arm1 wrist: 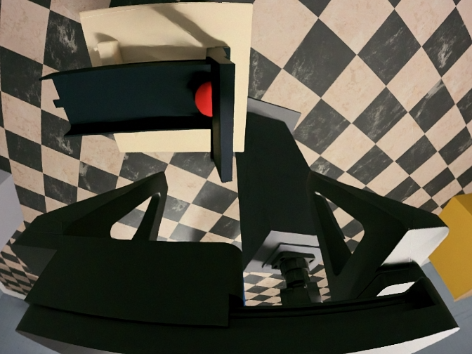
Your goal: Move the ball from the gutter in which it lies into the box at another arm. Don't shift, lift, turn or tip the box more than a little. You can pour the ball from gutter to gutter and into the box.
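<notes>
The red ball [204, 99] lies in a dark blue gutter [125, 97], at its right end against the tall end plate [225, 115]. The end plate hides part of the ball. The gutter lies over a cream-coloured flat stand [120, 25] in the upper left of the arm1 wrist view, and its left end juts out past the stand. My arm1 gripper [236, 175] is open, with its fingers wide apart below the gutter in the view. The gutter is not between the fingertips. I cannot make out the box. The arm2 and arm3 grippers do not show.
A long dark body [272, 170] with grey end faces runs down between the fingers, right of the stand. A black jointed part [295, 270] shows below it. A yellow block [455, 245] is at the right edge. The floor [380, 65] is chequered.
</notes>
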